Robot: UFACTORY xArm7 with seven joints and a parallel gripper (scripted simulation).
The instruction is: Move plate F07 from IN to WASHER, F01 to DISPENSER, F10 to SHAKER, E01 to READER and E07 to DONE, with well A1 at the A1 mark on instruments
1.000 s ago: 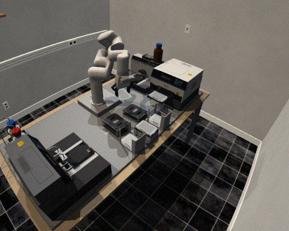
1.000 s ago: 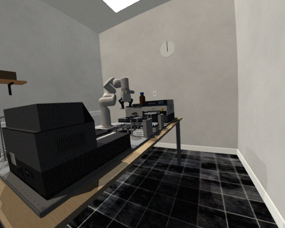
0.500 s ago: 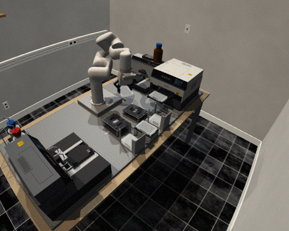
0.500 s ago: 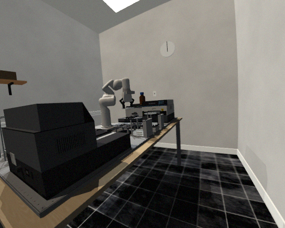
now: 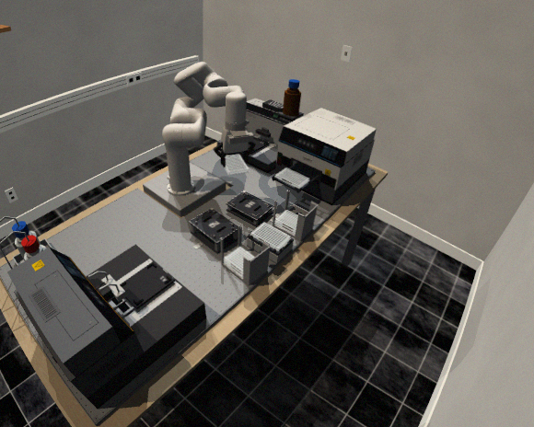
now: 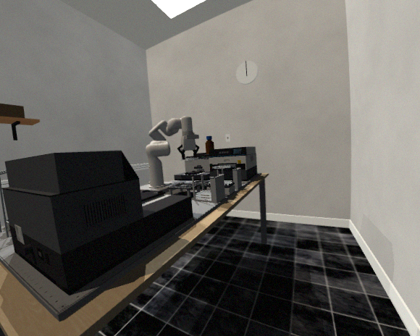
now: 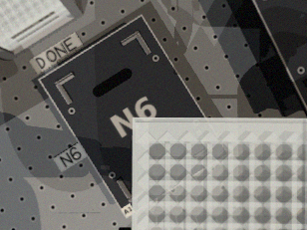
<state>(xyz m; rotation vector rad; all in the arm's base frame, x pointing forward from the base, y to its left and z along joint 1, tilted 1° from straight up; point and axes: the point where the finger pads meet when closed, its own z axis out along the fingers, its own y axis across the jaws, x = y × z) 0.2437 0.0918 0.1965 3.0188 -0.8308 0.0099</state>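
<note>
Now: hand 22 cm past the dispenser tray, 39 cm to the right of it and 16 cm above it. Also, from my hand: N6 label (8 cm ahead, 10 cm to the left, 22 cm below); then regrip nest RG (7 cm ahead, 19 cm to the right, 17 cm below); then nest N6 (8 cm ahead, 1 cm to the left, 19 cm below).
</note>
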